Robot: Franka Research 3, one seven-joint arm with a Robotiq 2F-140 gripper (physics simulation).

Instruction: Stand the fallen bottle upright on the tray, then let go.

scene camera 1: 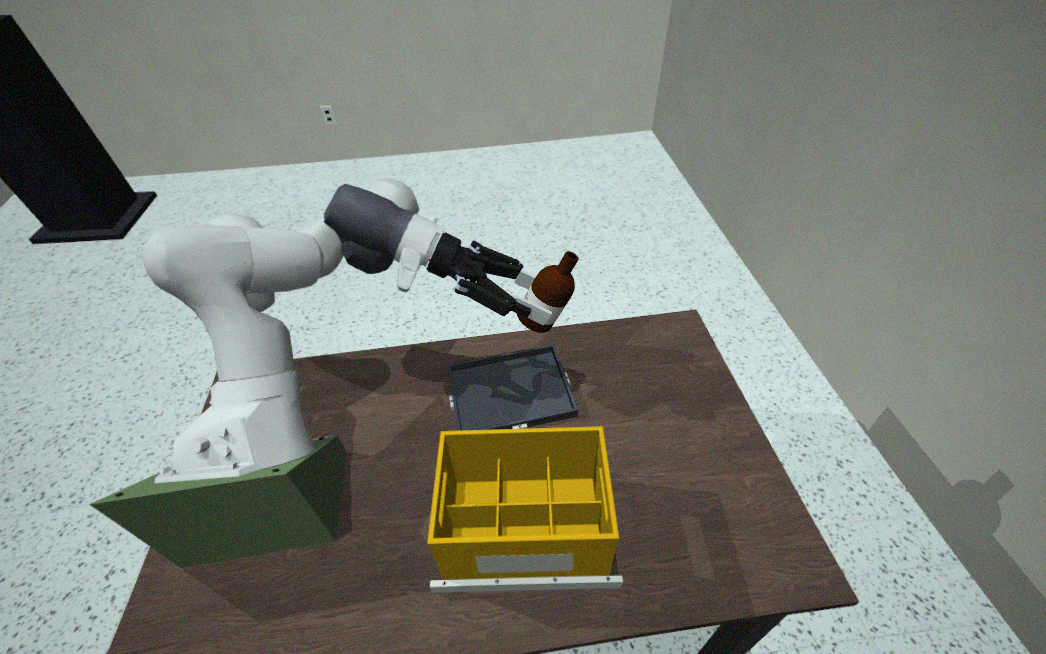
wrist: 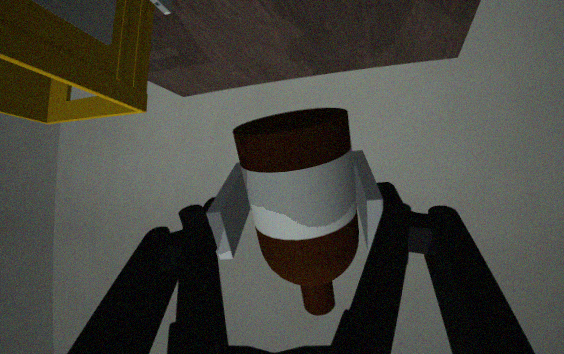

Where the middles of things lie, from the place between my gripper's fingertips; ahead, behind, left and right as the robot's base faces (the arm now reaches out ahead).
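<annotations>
The brown bottle (scene camera 1: 552,288) is 3 cm above my hand.
</annotations>
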